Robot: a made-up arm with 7 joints.
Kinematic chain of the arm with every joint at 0, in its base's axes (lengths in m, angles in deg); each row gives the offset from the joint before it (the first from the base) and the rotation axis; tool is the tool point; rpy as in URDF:
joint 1: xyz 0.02 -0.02 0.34 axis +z
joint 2: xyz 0 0.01 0.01 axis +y
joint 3: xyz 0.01 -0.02 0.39 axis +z
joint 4: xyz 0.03 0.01 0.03 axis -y
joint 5: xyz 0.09 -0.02 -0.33 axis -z
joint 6: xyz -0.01 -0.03 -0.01 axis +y
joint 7: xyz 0.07 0 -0.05 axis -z
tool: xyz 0 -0.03 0.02 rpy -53.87 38.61 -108.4
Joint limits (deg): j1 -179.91..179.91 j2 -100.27..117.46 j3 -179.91..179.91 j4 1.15..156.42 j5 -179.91..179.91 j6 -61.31..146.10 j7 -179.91..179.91
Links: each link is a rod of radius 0.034 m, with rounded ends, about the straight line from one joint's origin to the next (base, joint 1, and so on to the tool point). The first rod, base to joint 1, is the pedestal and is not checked.
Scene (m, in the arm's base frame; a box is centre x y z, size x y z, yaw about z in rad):
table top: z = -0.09
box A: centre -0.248 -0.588 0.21 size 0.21 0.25 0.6 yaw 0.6
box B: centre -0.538 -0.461 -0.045 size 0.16 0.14 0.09 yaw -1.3
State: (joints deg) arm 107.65 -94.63 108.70 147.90 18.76 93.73 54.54
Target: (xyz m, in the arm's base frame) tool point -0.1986 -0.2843 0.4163
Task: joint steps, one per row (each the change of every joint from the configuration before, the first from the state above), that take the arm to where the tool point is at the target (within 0.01 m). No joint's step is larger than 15 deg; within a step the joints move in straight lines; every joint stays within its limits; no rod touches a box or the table.
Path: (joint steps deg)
1: 14.04 2.97 -6.76 -14.14 1.36 8.33 11.02
2: 14.05 2.97 -6.77 -14.15 1.36 8.32 11.03
3: 14.04 2.97 -6.76 -14.14 1.37 8.33 11.02
4: 14.05 2.97 -6.76 -14.15 1.36 8.33 11.02
5: 14.04 2.96 -6.77 -14.14 1.36 8.32 11.02
6: -13.19 -0.73 2.91 -6.45 -0.45 -5.75 -11.59
7: -13.19 -0.74 2.90 -6.45 -0.46 -5.75 -11.60
8: -13.19 -0.73 2.91 -6.45 -0.45 -5.75 -11.59
9: -13.19 -0.74 2.91 -6.45 -0.45 -5.75 -11.60
10: -13.20 -0.74 2.90 -6.44 -0.46 -5.75 -11.60

